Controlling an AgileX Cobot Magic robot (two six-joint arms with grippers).
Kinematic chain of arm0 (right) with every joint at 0, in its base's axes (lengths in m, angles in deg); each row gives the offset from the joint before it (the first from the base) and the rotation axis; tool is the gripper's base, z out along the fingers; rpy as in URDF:
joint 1: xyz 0 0 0.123 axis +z
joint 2: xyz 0 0 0 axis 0.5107 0.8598 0
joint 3: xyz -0.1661 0.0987 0.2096 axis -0.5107 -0.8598 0
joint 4: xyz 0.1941 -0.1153 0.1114 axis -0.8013 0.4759 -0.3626
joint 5: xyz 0 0 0 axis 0.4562 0.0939 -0.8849
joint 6: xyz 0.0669 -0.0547 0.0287 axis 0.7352 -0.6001 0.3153
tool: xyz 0 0 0 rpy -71.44 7.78 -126.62
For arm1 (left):
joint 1: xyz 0 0 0.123 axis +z
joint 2: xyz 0 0 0 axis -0.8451 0.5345 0
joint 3: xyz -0.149 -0.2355 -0.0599 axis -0.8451 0.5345 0
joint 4: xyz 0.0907 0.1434 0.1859 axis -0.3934 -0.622 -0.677
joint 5: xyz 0 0 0 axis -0.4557 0.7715 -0.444
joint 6: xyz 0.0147 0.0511 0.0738 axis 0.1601 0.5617 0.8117
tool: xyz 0 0 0 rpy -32.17 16.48 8.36
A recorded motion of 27 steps. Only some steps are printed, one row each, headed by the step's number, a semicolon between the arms.
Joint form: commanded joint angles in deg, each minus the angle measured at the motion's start. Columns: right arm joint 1, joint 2, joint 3, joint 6, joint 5, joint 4; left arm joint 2, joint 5, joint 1, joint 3, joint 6, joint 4.
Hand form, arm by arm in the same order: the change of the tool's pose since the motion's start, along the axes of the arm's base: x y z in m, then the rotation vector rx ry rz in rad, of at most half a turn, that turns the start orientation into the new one. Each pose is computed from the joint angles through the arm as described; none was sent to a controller.
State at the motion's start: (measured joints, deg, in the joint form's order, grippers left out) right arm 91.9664 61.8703 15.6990 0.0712 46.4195 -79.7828; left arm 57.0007 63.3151 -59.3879 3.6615 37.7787 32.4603
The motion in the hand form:
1: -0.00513 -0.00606 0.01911 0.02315 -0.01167 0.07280; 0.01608 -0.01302 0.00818 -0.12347 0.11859 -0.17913
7: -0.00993 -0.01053 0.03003 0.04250 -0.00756 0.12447; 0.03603 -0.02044 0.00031 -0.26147 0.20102 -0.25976
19: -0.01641 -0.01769 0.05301 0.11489 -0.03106 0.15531; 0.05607 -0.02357 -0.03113 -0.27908 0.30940 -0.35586
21: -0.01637 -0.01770 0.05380 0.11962 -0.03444 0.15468; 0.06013 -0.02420 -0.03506 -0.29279 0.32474 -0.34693
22: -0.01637 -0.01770 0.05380 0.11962 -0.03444 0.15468; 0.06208 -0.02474 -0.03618 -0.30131 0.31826 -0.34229
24: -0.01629 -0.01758 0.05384 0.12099 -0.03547 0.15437; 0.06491 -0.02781 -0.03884 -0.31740 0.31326 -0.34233
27: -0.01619 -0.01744 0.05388 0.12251 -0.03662 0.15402; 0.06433 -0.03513 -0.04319 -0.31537 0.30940 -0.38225
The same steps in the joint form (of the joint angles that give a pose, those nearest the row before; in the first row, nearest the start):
1: 0.05 -2.94 0.46 -4.20 2.46 -0.76; 11.18 11.55 0.12 -3.78 5.50 6.22
7: 0.04 -4.83 0.46 -7.52 4.00 -2.15; 22.64 18.27 0.12 -4.31 13.70 14.49
19: 0.05 -8.78 0.46 -9.87 4.10 -3.82; 37.76 22.51 0.12 -4.66 24.18 14.92
21: 0.04 -8.90 0.46 -9.87 3.89 -3.82; 39.77 22.51 -0.02 -4.79 25.08 16.05
22: 0.04 -8.90 0.46 -9.87 3.89 -3.82; 40.53 22.51 -0.15 -4.79 26.16 17.12
24: 0.05 -8.90 0.46 -9.87 3.79 -3.82; 42.15 22.51 -1.17 -4.79 28.04 19.27
27: 0.05 -8.90 0.46 -9.87 3.68 -3.82; 44.07 22.51 -3.73 -4.79 30.69 20.64

